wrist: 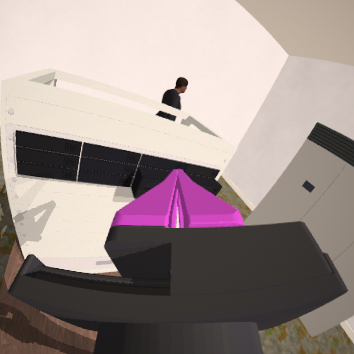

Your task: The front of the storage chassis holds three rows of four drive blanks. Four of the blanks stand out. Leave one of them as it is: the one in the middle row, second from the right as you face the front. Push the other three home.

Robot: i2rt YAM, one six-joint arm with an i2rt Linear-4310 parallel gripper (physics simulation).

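Places are measured from the arm's base along level axes (x ahead, y up, z right), in millimetres.
Where they show: gripper, fingertip midpoint: (176, 175).
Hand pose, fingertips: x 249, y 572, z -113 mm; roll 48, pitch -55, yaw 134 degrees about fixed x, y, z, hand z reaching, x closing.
Each offset is from my fingertips to the top centre of the thing. Level surfaces: height alone.
The white storage chassis (90, 112) stands tilted across the left and centre of the wrist view. Its black drive blanks form three rows of four. The blanks of the two left columns (47, 152) (107, 162) look level with the front. In the third column, a black blank @(dz +100, dx +207, dy -104 mm) (150, 184) stands out below the top row. Another protruding blank @(dz +210, dx +205, dy -104 mm) (212, 185) shows at the far right. The fingers hide much between them, so I cannot tell every row. My gripper (176, 175) is shut and empty, its magenta tips overlapping the right half of the rows; contact cannot be told.
A grey cabinet (295, 215) with a dark vent stands at the right. A person in dark clothes (171, 102) shows behind the chassis. A brown wooden surface @(dy -611 mm) (50, 330) lies at the lower left. Patterned floor (237, 195) shows between chassis and cabinet.
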